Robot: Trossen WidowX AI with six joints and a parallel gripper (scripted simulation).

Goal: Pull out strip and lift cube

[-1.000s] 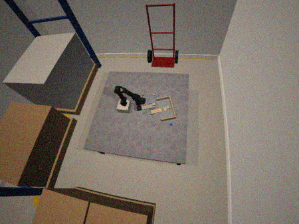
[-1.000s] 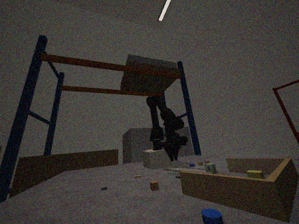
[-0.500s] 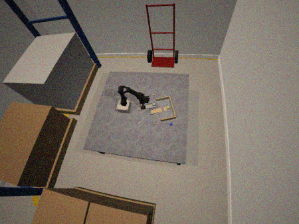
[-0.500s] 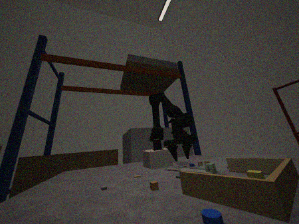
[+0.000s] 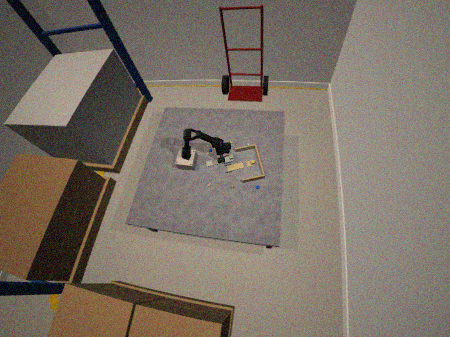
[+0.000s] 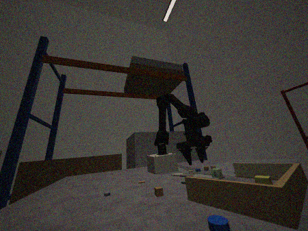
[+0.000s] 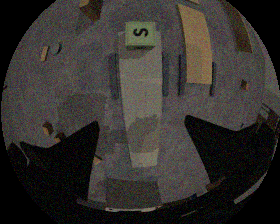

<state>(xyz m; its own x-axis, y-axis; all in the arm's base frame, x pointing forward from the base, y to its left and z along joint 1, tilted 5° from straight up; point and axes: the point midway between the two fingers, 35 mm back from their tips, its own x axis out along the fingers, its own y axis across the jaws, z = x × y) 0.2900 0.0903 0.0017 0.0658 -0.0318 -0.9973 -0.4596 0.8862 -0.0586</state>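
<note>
Now: the tan strip 14 cm ahead of my gripper tip, 3 cm to the right of it and 5 cm below it.
</note>
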